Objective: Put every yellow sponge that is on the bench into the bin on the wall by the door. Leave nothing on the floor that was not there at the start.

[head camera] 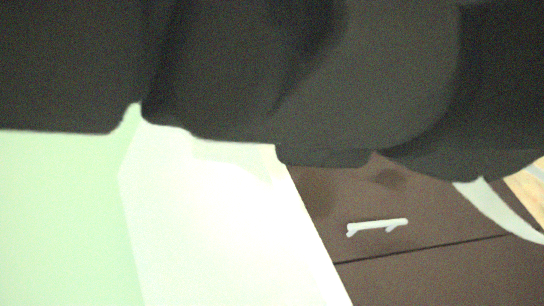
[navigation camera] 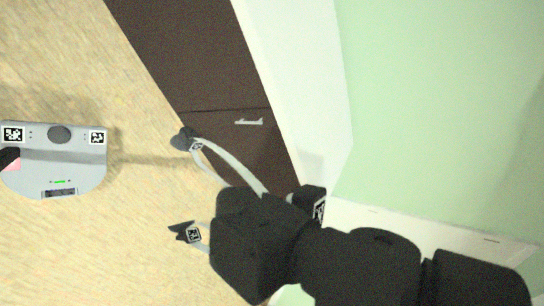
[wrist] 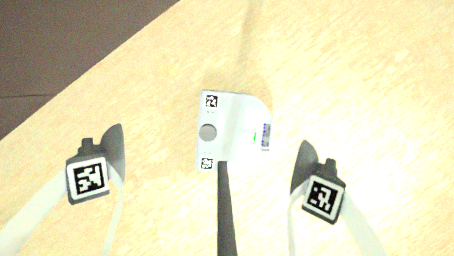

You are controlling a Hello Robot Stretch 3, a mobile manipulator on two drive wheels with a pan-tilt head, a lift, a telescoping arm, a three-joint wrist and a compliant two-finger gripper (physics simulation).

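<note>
Visible: my gripper [navigation camera: 177, 182], [wrist: 211, 152]. A dark brown cabinet [head camera: 202, 216], [navigation camera: 270, 90], [wrist: 51, 51] is visible too, as is a white door [navigation camera: 428, 234].
</note>
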